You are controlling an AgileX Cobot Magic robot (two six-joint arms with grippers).
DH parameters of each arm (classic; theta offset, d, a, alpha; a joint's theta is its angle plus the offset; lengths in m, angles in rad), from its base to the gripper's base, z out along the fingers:
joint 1: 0 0.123 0 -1.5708
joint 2: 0.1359 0 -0.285 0
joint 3: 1.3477 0 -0.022 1.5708
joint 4: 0 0.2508 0 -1.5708
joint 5: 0 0 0.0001 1.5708
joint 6: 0 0.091 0 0
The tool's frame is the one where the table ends.
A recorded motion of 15 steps. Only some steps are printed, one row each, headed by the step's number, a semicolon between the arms.
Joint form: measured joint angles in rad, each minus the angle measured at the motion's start. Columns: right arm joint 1, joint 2, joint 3, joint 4, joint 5, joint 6; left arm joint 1, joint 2, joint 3, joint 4, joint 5, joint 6.
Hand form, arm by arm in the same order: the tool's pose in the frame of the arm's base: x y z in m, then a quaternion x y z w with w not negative. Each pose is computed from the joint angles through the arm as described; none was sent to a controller.
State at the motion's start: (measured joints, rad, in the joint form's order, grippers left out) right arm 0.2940 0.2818 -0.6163 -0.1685 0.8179 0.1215; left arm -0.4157 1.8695 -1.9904 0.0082 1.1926 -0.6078
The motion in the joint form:
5: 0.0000 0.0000 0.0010 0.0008 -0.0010 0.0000; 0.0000 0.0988 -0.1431 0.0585 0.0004 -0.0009
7: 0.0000 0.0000 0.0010 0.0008 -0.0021 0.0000; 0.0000 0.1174 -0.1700 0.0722 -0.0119 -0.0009
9: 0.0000 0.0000 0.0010 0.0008 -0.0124 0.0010; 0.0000 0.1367 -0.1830 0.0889 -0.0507 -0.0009
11: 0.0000 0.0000 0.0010 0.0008 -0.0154 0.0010; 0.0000 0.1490 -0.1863 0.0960 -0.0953 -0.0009
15: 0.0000 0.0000 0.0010 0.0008 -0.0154 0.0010; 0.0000 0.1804 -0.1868 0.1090 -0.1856 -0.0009
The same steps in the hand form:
5: 0.0443 0.0018 0.3268 -0.08529 0.82524 0.03307 0.55733; 0.4009 -0.1708 0.3789 -0.08948 0.94602 -0.12280 0.28629
7: 0.0444 0.0019 0.3269 -0.08531 0.82493 0.03317 0.55777; 0.4063 -0.1719 0.3794 -0.08863 0.94260 -0.12159 0.29809
9: 0.0447 0.0021 0.3277 -0.08508 0.82209 0.03440 0.56191; 0.4136 -0.1738 0.3769 -0.08647 0.93712 -0.12187 0.31539
11: 0.0448 0.0021 0.3280 -0.08513 0.82125 0.03468 0.56312; 0.4194 -0.1759 0.3750 -0.08417 0.93104 -0.12706 0.33155
15: 0.0448 0.0021 0.3280 -0.08513 0.82125 0.03468 0.56312; 0.4322 -0.1810 0.3663 -0.07886 0.92033 -0.13535 0.35841

